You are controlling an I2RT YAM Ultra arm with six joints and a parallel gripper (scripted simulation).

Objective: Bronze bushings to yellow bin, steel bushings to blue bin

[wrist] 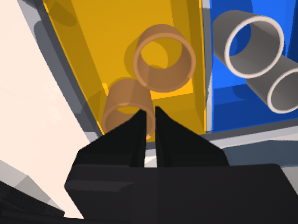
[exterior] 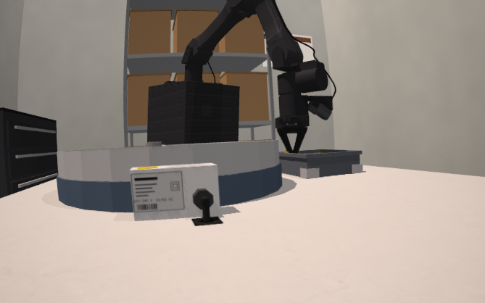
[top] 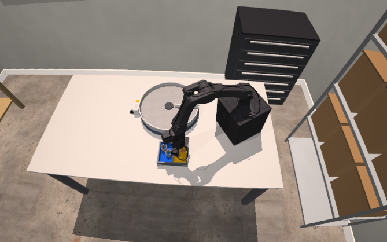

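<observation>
My gripper is now 4 cm to the right of the yellow bin and 3 cm above it. From my hand the other things lie so: blue bin (9 cm ahead, 3 cm to the left, 3 cm below); then round grey turntable (32 cm to the right, 6 cm ahead, 1 cm above).
</observation>
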